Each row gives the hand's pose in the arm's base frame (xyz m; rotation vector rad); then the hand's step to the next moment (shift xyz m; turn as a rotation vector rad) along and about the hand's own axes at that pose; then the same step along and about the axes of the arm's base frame.
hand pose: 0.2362 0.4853 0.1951 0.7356 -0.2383 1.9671
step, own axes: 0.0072 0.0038 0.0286 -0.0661 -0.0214 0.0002
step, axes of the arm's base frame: 0.0056 -0.0097 0.0276 0.0404 -0.0382 -0.0417
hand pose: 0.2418 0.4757 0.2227 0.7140 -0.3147 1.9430
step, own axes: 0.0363 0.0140 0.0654 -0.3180 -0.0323 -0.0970
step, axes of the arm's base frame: -0.0016 -0.0131 0.0749 0.0984 -0.1672 -0.2719
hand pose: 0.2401 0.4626 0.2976 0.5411 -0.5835 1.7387
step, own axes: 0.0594 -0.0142 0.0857 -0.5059 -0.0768 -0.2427
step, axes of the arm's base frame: 0.0051 -0.0076 0.1048 0.1764 -0.2044 -0.4978
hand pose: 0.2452 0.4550 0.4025 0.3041 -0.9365 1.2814
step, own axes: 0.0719 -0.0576 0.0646 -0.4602 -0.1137 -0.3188
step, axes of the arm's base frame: 0.0243 -0.0120 0.1092 0.2416 -0.1338 -0.5001
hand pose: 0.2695 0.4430 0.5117 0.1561 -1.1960 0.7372
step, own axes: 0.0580 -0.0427 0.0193 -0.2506 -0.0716 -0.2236
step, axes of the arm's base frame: 0.0198 -0.0164 0.0700 0.1767 -0.0562 -0.2890
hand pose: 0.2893 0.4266 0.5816 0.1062 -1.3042 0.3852
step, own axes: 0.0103 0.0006 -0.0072 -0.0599 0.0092 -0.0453
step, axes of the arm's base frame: 0.0086 0.0049 0.0078 0.0259 0.0087 -0.0705
